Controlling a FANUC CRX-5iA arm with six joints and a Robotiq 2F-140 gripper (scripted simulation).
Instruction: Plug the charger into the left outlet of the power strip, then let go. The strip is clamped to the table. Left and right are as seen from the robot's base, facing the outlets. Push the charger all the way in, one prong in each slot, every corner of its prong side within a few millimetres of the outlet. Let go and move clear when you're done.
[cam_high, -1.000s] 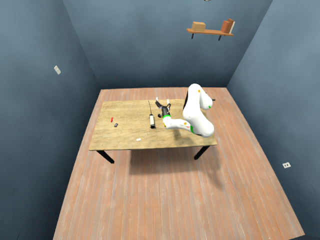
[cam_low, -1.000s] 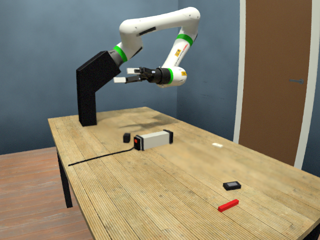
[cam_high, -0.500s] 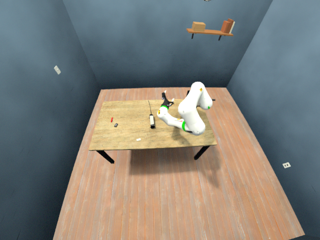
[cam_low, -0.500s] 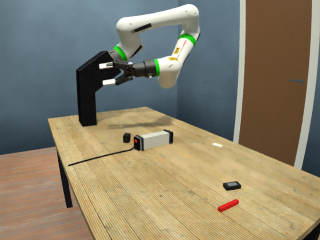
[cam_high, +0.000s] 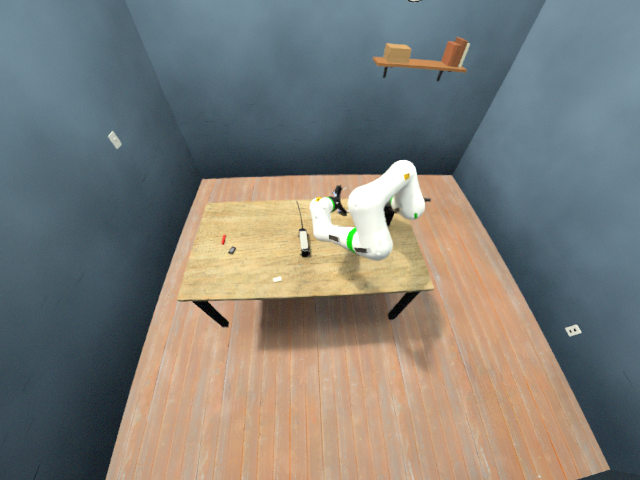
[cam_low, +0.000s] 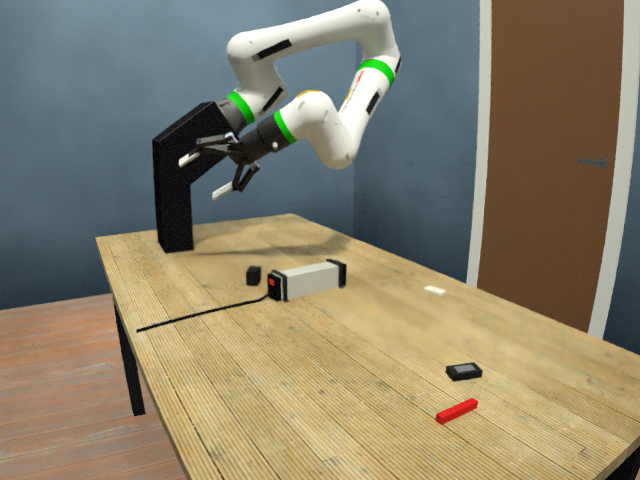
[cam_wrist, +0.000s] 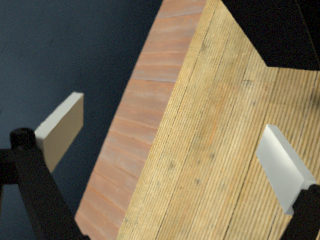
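Right now the black charger is 17 cm ahead of my hand, 10 cm to the left of it and 23 cm below it.
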